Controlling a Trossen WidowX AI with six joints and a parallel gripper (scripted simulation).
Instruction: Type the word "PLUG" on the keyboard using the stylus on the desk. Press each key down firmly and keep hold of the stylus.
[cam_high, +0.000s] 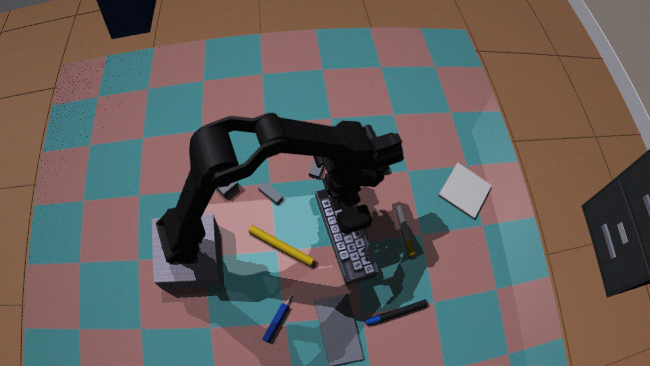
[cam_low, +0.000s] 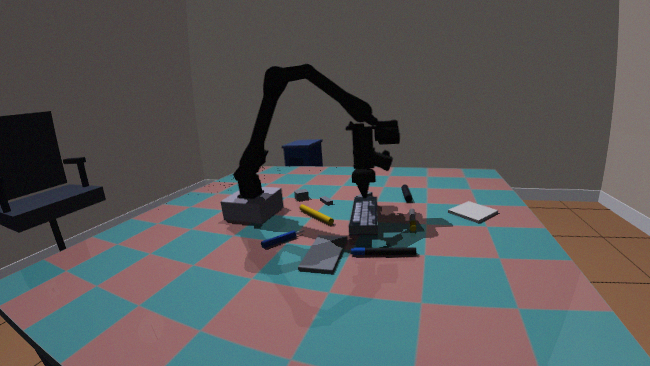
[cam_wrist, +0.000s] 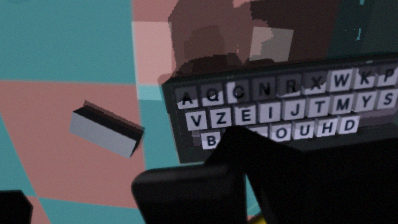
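The grey slab is 27 cm to the right of my gripper tip, 4 cm below it and 2 cm behind it. Also, from my gripper tip: dark cylinder (15 cm to the left, 11 cm ahead, 3 cm below); yellow rod (13 cm behind, 8 cm to the right, 3 cm below); yellow-and-white pen (15 cm ahead, 8 cm to the right, 3 cm below).
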